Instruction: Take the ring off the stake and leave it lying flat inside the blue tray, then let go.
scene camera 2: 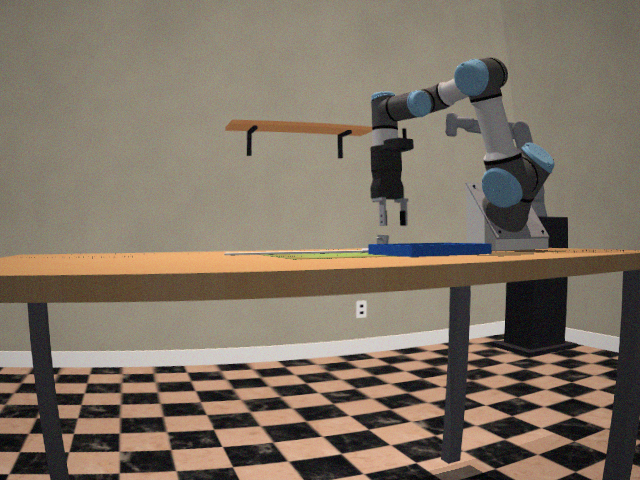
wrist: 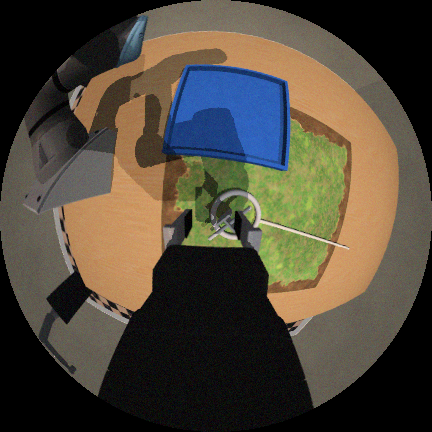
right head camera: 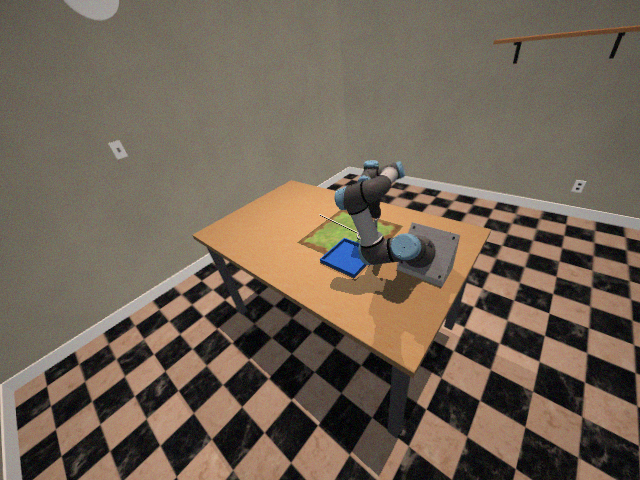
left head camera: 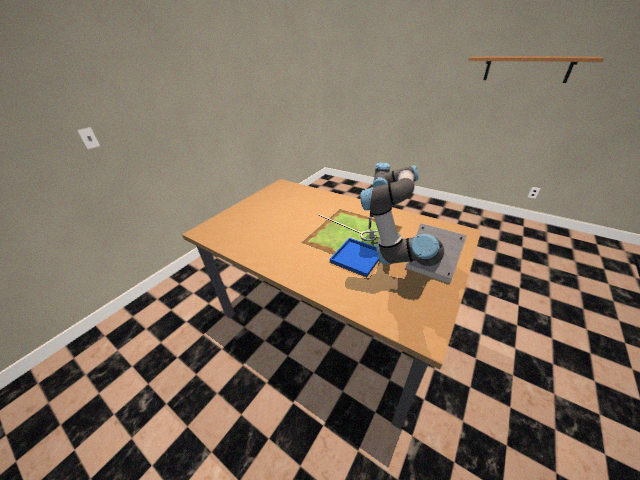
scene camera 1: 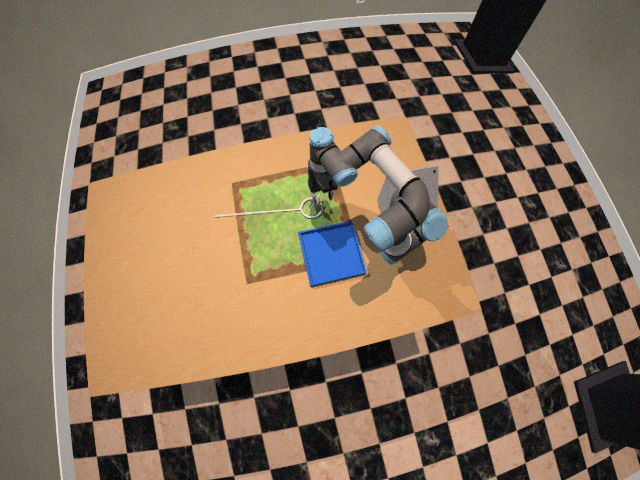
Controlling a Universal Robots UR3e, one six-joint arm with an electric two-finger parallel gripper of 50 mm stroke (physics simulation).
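Frame: origin at the arm's base, x ahead, y left, z up, level; centimetres.
Seen in the pictures: gripper, fingertip midpoint: [scene camera 2: 393, 225] [wrist: 212, 218] [left head camera: 375, 229] [scene camera 1: 322, 200]; arm's base, origin of the base link: [scene camera 2: 503, 213] [wrist: 62, 156] [right head camera: 418, 251].
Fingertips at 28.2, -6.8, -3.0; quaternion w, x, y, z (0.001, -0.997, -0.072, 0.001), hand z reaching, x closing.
Pixels of each thing's top centre, then the offset from my fingertips to it, as dx, dy, dz. "spot": a spot on its surface instead. Level surfaces: height alone.
- pale ring, surface spot: [wrist: 235, 192] [scene camera 1: 315, 215] spot: +2.8, +3.1, -5.3
- grey stake, middle of its top: [wrist: 231, 226] [scene camera 2: 381, 234] +2.7, -1.2, -2.0
- grass-patterned mat, its level: dz -6.1
- blue tray, middle of its top: [wrist: 233, 101] [scene camera 2: 429, 243] [scene camera 1: 331, 251] [right head camera: 348, 254] [left head camera: 357, 254] -0.1, +17.6, -4.0
- thin pale rod, surface spot: [wrist: 305, 234] spot: +18.6, -1.7, -5.6
- wooden table, its level: dz -6.2
A pale ring [wrist: 235, 192] [scene camera 1: 311, 218] lies around the grey stake [wrist: 222, 227] [scene camera 2: 382, 239] on the grass-patterned mat [wrist: 310, 175] [scene camera 1: 268, 242]. The stake's top has crossing bars. The ring is largely hidden behind the tray in the scene camera 2 view. My gripper [scene camera 2: 393, 224] [wrist: 212, 218] [scene camera 1: 322, 195] is open and empty, pointing down, a little above the stake and slightly to the tray side of it in the scene camera 2 view. The blue tray [scene camera 1: 330, 263] [wrist: 225, 90] [left head camera: 354, 255] [right head camera: 341, 256] [scene camera 2: 449, 249] is empty and overlaps a mat corner.
A thin pale rod [scene camera 1: 258, 212] [wrist: 305, 234] [left head camera: 338, 223] runs from the ring's edge across the mat and onto the wooden table [scene camera 1: 170, 284]. The arm's grey base plate [left head camera: 449, 258] stands at the table's right end. A wooden shelf [scene camera 2: 299, 127] hangs on the wall.
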